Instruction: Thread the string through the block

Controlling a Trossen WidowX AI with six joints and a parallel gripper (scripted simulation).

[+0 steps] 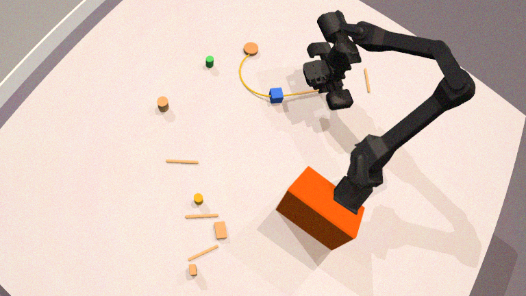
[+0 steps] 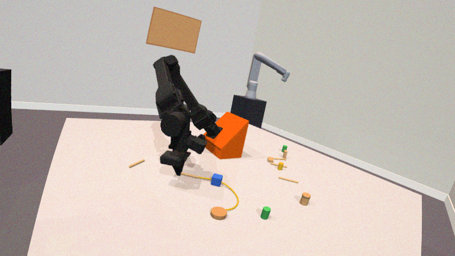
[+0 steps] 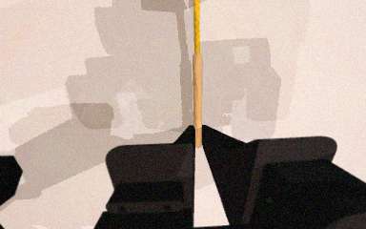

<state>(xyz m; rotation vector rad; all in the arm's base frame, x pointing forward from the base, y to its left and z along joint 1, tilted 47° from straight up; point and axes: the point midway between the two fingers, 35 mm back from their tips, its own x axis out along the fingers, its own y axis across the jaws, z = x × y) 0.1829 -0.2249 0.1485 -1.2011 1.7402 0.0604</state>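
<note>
My gripper tip is now 3 cm short of the thin wooden stick, 3 cm to the right of it and 1 cm below it. The rest, counted from my gripper tip: round wooden button 22 cm ahead, 1 cm above; green cylinder 28 cm ahead, 10 cm to the left, 1 cm above; blue block 8 cm ahead, 9 cm to the left, 1 cm above.
</note>
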